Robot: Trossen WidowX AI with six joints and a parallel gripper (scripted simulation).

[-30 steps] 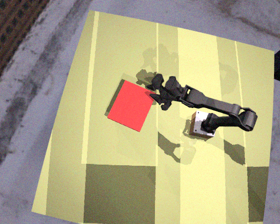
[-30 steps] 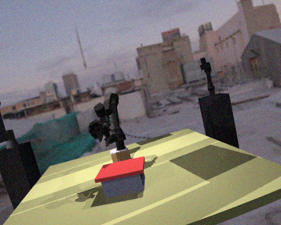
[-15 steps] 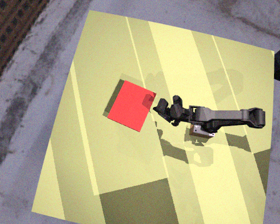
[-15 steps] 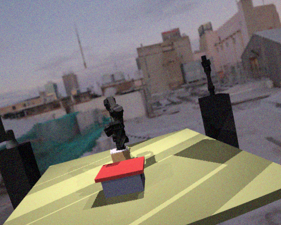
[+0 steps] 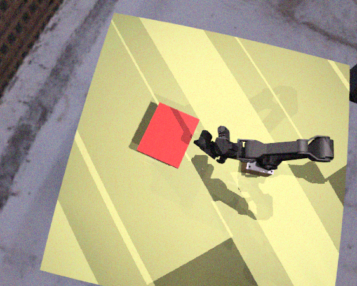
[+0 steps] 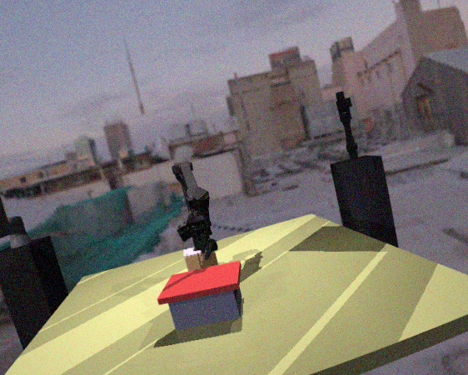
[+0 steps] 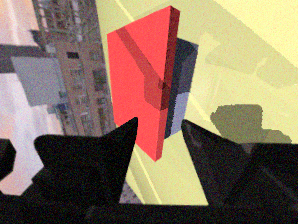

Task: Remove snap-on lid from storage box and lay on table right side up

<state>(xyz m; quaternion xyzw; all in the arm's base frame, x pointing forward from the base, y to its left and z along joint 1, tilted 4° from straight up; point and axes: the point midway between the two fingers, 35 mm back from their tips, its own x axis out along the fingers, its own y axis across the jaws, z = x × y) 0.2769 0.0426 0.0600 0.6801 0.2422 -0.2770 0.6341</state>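
My gripper tip is 13 cm short of the red lid, 4 cm above it and 1 cm to the left of it. Round my gripper tip: storage box: 13 cm ahead, 9 cm below, 1 cm to the right.
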